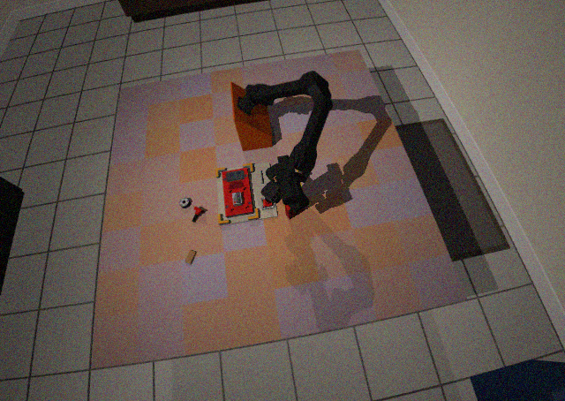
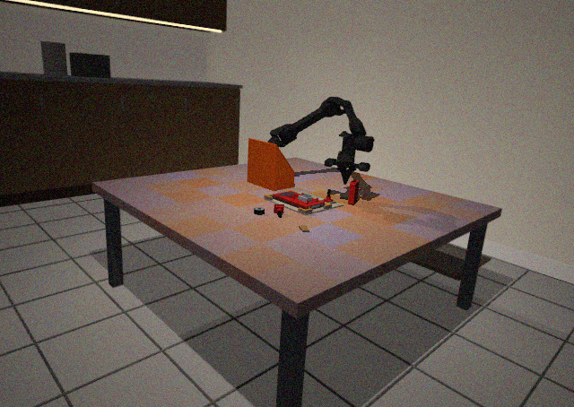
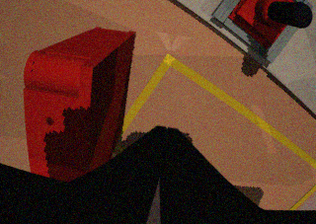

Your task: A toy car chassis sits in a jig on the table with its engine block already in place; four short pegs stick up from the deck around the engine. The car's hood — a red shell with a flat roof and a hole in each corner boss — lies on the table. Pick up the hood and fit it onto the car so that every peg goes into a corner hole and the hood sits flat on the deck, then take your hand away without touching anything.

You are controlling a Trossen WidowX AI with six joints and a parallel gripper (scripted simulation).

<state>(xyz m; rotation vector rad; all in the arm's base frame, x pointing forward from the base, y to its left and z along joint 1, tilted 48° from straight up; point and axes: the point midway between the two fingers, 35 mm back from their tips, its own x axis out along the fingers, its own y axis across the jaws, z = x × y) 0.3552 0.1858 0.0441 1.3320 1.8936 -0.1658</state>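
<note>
Right now the red hood is 3 cm below my gripper tip, 3 cm ahead of it and 2 cm to the left of it. From my gripper tip the other things lie so: light jig plate: 18 cm to the right, 7 cm below, 6 cm behind; then tan block: 37 cm to the right, 19 cm ahead, 8 cm below; then small wheel: 41 cm to the right, 7 cm below, 3 cm behind.
</note>
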